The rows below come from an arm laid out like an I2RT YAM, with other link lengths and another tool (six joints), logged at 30 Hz.
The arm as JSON. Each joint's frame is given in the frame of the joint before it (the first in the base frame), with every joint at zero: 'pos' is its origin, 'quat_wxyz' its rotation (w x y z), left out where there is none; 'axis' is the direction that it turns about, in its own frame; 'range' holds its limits. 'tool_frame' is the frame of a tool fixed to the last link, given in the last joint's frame.
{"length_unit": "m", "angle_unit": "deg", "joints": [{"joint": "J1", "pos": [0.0, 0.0, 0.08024], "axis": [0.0, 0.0, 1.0], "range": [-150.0, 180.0]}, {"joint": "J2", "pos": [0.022, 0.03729, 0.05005], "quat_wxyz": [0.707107, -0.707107, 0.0, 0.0], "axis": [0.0, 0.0, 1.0], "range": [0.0, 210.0]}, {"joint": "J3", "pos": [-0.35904, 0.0, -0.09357], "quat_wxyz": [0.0, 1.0, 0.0, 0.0], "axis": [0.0, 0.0, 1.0], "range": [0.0, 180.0]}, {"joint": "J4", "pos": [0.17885, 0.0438, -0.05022], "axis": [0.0, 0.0, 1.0], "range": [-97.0, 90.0]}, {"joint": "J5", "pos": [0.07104, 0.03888, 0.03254], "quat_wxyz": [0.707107, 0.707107, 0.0, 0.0], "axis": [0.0, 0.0, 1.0], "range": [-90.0, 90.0]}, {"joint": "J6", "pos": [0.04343, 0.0, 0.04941], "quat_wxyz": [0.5, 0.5, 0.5, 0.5], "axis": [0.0, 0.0, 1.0], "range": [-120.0, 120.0]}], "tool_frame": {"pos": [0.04, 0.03, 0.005], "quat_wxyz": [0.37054, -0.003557, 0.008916, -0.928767]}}
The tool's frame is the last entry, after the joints.
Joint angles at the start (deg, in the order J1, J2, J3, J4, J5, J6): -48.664, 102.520, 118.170, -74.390, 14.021, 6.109
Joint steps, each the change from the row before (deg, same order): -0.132, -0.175, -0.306, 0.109, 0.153, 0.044; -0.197, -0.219, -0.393, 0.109, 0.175, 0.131; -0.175, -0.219, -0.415, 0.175, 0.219, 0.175; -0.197, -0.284, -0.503, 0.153, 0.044, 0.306; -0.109, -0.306, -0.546, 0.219, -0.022, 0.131; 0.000, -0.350, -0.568, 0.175, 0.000, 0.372; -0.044, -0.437, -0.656, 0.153, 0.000, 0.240; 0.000, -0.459, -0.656, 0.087, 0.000, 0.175; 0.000, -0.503, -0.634, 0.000, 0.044, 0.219; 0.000, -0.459, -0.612, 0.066, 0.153, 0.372; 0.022, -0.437, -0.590, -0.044, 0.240, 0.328; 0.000, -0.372, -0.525, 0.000, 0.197, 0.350; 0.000, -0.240, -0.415, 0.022, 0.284, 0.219; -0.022, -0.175, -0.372, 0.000, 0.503, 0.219
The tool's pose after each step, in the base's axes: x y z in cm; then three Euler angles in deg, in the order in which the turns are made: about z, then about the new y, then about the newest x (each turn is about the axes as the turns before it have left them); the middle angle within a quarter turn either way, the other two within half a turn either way. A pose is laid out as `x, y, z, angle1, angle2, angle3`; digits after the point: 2 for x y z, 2 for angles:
11.83, -26.56, 45.47, -8.25, -15.05, 148.04
11.65, -26.50, 45.45, -8.64, -14.97, 148.00
11.49, -26.44, 45.43, -9.05, -14.93, 147.90
11.30, -26.34, 45.40, -9.54, -15.01, 147.99
11.15, -26.24, 45.36, -9.76, -15.07, 148.05
11.03, -26.06, 45.32, -10.10, -15.23, 148.16
10.85, -25.86, 45.30, -10.37, -15.30, 148.26
10.67, -25.64, 45.28, -10.55, -15.30, 148.37
10.47, -25.39, 45.29, -10.78, -15.29, 148.48
10.28, -25.15, 45.28, -11.18, -15.33, 148.52
10.09, -24.90, 45.28, -11.56, -15.21, 148.55
9.93, -24.70, 45.26, -11.96, -15.16, 148.59
9.81, -24.57, 45.24, -12.27, -15.00, 148.54
9.69, -24.47, 45.22, -12.68, -14.69, 148.35

